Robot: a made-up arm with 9 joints. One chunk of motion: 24 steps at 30 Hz.
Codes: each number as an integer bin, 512 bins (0 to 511) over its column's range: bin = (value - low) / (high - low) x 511, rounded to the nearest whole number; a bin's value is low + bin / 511 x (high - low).
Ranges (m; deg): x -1.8..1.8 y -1.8..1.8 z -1.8..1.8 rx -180..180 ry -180..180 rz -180..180
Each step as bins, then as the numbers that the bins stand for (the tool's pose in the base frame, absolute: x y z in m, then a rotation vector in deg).
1 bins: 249 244 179 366 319 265
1 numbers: -0.0458 -0.0810 -0.5389 77.85 44.74 6.69
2 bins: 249 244 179 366 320 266
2 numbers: -0.0458 -0.0810 -0.5389 77.85 45.44 7.40
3 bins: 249 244 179 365 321 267
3 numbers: -0.0458 -0.0810 -0.5389 77.14 46.14 8.10
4 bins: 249 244 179 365 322 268
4 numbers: -0.0458 -0.0810 -0.5389 77.14 46.85 8.81
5 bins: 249 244 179 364 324 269
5 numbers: -0.0458 -0.0810 -0.5389 76.44 48.26 9.51
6 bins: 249 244 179 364 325 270
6 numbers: -0.0458 -0.0810 -0.5389 76.44 48.96 10.22
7 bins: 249 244 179 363 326 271
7 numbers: -0.0458 -0.0810 -0.5389 75.73 49.67 10.92
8 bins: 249 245 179 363 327 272
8 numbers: -0.0458 -0.0740 -0.5389 75.73 50.37 11.62
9 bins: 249 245 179 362 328 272
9 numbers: -0.0458 -0.0740 -0.5389 75.03 51.08 11.62
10 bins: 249 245 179 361 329 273
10 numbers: -0.0458 -0.0740 -0.5389 74.32 51.78 12.33
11 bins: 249 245 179 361 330 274
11 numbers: -0.0458 -0.0740 -0.5389 74.32 52.49 13.03
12 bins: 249 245 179 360 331 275
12 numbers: -0.0458 -0.0740 -0.5389 73.62 53.19 13.74
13 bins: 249 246 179 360 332 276
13 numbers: -0.0458 -0.0669 -0.5389 73.62 53.89 14.44
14 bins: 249 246 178 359 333 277
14 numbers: -0.0458 -0.0669 -0.5460 72.92 54.60 15.15
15 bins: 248 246 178 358 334 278
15 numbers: -0.0528 -0.0669 -0.5460 72.21 55.30 15.85
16 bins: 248 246 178 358 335 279
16 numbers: -0.0528 -0.0669 -0.5460 72.21 56.01 16.56
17 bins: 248 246 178 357 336 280
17 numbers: -0.0528 -0.0669 -0.5460 71.51 56.71 17.26
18 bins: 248 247 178 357 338 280
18 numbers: -0.0528 -0.0599 -0.5460 71.51 58.12 17.26
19 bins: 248 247 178 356 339 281
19 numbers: -0.0528 -0.0599 -0.5460 70.80 58.83 17.96
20 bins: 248 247 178 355 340 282
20 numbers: -0.0528 -0.0599 -0.5460 70.10 59.53 18.67
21 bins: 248 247 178 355 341 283
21 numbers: -0.0528 -0.0599 -0.5460 70.10 60.23 19.37
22 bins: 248 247 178 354 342 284
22 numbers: -0.0528 -0.0599 -0.5460 69.39 60.94 20.08
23 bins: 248 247 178 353 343 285
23 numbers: -0.0528 -0.0599 -0.5460 68.69 61.64 20.78
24 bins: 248 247 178 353 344 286
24 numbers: -0.0528 -0.0599 -0.5460 68.69 62.35 21.49
